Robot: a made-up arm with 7 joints. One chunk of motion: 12 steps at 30 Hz.
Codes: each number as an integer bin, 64 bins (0 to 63) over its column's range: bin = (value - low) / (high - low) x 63, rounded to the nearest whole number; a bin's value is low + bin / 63 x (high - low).
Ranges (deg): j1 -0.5..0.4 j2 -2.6..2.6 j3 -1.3..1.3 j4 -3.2..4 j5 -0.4..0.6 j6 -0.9..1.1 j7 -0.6..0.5
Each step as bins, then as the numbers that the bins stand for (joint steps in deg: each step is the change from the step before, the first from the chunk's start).
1 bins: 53 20 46 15 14 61 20
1 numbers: 0.257 -0.949 0.598 -1.486 -0.178 1.037 -0.251
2 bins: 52 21 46 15 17 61 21
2 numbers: 0.243 -0.867 0.598 -1.486 -0.130 1.037 -0.233
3 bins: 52 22 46 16 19 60 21
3 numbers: 0.243 -0.784 0.598 -1.371 -0.098 1.005 -0.233
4 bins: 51 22 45 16 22 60 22
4 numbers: 0.229 -0.784 0.557 -1.371 -0.051 1.005 -0.216
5 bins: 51 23 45 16 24 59 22
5 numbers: 0.229 -0.702 0.557 -1.371 -0.019 0.973 -0.216
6 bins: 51 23 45 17 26 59 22
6 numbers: 0.229 -0.702 0.557 -1.257 0.013 0.973 -0.216
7 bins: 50 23 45 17 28 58 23
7 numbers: 0.214 -0.702 0.557 -1.257 0.044 0.941 -0.198
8 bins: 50 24 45 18 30 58 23
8 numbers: 0.214 -0.619 0.557 -1.143 0.076 0.941 -0.198
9 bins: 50 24 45 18 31 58 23
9 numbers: 0.214 -0.619 0.557 -1.143 0.092 0.941 -0.198
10 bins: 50 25 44 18 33 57 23
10 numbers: 0.214 -0.537 0.516 -1.143 0.124 0.910 -0.198
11 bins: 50 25 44 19 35 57 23
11 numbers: 0.214 -0.537 0.516 -1.029 0.156 0.910 -0.198
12 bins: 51 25 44 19 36 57 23
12 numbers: 0.229 -0.537 0.516 -1.029 0.171 0.910 -0.198
